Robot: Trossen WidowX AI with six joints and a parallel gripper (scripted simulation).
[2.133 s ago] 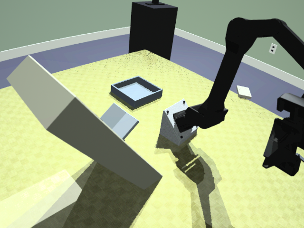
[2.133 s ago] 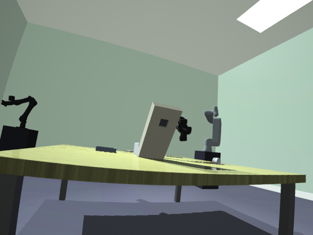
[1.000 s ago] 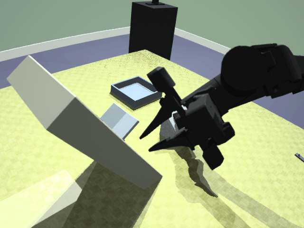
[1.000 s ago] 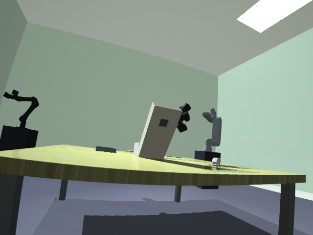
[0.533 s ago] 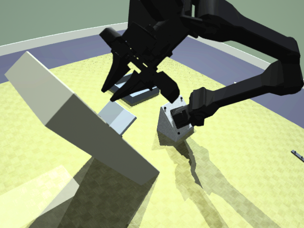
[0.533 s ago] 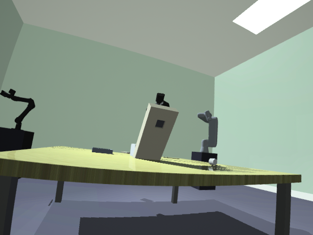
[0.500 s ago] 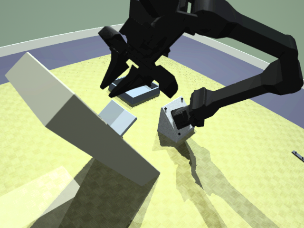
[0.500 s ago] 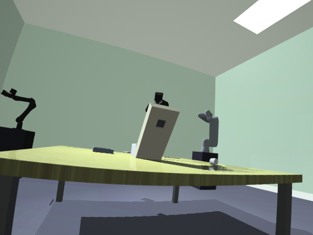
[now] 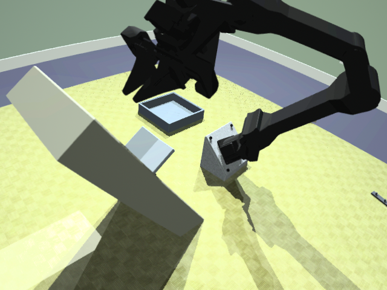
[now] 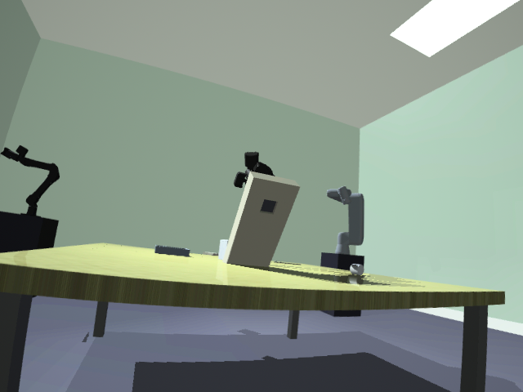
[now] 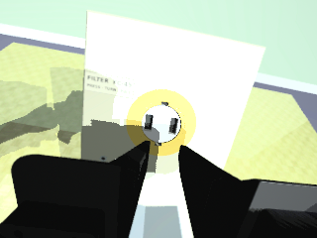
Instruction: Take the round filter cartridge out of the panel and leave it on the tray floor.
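My gripper tip is now 60 mm short of the round filter cartridge and 50 mm above it. Also, from my gripper tip: cream service panel 120 mm below, 20 mm ahead; tray 350 mm behind, 300 mm to the right, 280 mm below.
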